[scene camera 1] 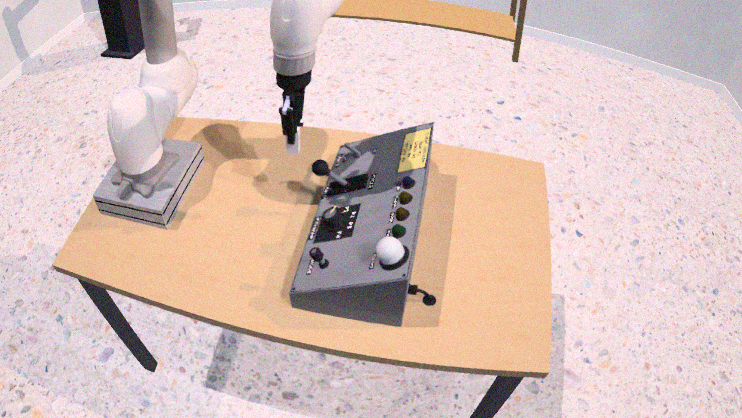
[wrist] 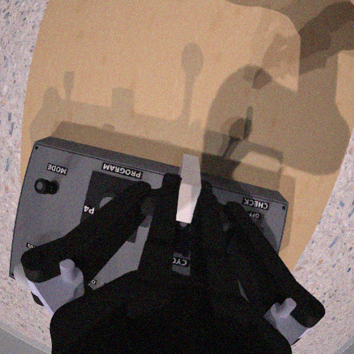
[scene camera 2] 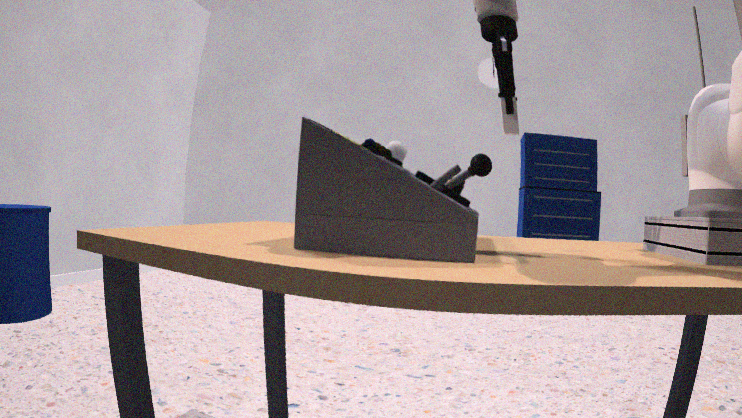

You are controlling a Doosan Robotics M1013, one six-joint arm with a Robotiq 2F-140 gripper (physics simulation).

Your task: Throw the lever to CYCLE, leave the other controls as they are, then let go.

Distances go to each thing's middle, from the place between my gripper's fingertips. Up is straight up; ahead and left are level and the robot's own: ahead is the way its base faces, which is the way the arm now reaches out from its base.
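Grey sloped control panel [scene camera 1: 366, 276]: my hand is 110 mm above it and 210 mm short of it.
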